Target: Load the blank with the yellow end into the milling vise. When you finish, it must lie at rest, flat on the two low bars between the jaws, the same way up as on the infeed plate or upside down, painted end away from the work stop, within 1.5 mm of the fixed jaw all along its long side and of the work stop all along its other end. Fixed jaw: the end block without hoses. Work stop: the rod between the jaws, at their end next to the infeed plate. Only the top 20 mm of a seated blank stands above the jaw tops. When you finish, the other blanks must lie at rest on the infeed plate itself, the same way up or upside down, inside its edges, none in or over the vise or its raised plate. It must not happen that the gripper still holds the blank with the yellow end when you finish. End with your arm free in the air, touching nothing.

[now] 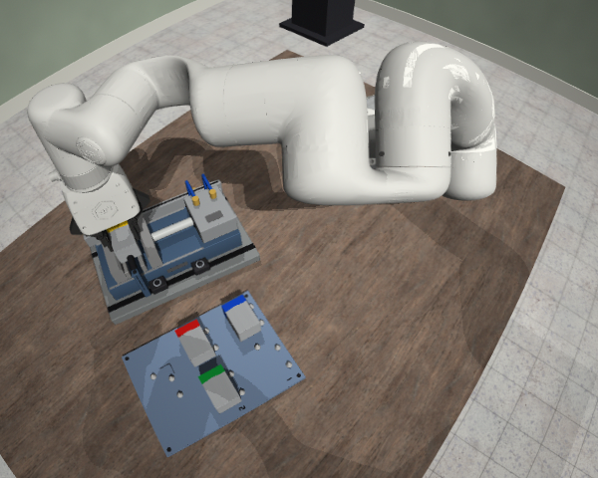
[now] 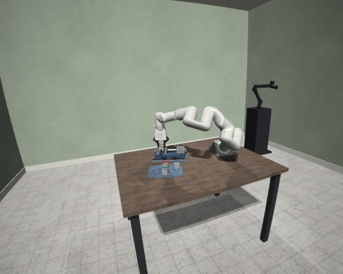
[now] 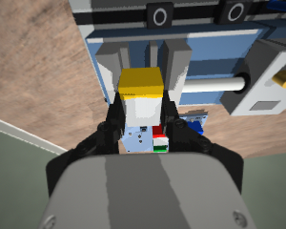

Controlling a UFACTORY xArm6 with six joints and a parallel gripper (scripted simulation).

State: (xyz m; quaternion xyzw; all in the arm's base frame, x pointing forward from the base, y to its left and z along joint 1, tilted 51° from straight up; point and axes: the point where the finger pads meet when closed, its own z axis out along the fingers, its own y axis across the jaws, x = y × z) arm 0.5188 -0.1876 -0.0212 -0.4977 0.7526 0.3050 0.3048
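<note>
Now: the yellow-ended blank 2 cm below my hand. Round my hand: screw rod: 8 cm behind, 3 cm to the left, 5 cm below; then vise: 7 cm behind, 2 cm to the left, 8 cm below; then black work stop: 2 cm ahead, 4 cm to the left, 3 cm below.
</note>
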